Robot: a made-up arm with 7 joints.
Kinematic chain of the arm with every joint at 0, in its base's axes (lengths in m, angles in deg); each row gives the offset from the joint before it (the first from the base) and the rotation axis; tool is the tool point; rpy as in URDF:
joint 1: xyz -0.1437 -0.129 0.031 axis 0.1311 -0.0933 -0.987
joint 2: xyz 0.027 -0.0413 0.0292 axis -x
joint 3: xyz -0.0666 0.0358 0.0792 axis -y
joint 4: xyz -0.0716 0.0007 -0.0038 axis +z
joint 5: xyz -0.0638 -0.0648 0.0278 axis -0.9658 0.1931 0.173
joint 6: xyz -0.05 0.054 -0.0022 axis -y
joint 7: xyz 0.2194 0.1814 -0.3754 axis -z
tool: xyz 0.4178 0.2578 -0.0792 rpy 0 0 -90
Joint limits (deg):
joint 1: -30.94..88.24
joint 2: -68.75..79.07
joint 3: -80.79..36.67
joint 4: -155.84..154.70
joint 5: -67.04..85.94
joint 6: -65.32..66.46
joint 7: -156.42..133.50
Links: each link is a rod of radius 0.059 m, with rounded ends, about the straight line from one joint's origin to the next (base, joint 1, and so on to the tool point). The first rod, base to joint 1, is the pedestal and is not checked.
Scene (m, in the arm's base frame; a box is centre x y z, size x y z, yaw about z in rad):
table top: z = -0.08
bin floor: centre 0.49 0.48 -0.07 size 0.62 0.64 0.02 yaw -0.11
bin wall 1: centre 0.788 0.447 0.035 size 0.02 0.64 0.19 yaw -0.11
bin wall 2: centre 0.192 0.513 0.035 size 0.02 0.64 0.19 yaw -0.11
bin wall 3: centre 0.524 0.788 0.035 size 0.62 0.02 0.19 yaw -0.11
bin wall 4: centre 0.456 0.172 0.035 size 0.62 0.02 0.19 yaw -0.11
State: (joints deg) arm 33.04 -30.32 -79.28 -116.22 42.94 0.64 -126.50
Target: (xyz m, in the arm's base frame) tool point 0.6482 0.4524 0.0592
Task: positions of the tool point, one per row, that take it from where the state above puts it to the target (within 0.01 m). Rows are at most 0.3 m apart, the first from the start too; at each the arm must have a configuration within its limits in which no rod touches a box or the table.
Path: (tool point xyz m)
1: -0.3378 0.5783 0.2399
2: -0.2746 0.6421 0.2466
3: -0.2166 0.6963 0.2803
4: -0.1599 0.7381 0.3459
5: -0.1011 0.7601 0.4436
6: 0.0653 0.7777 0.3950
7: 0.2535 0.7423 0.3674
8: 0.4565 0.6386 0.3485
9: 0.6482 0.4524 0.3239
10: 0.6547 0.4683 0.1862
11: 0.6482 0.4524 0.0593

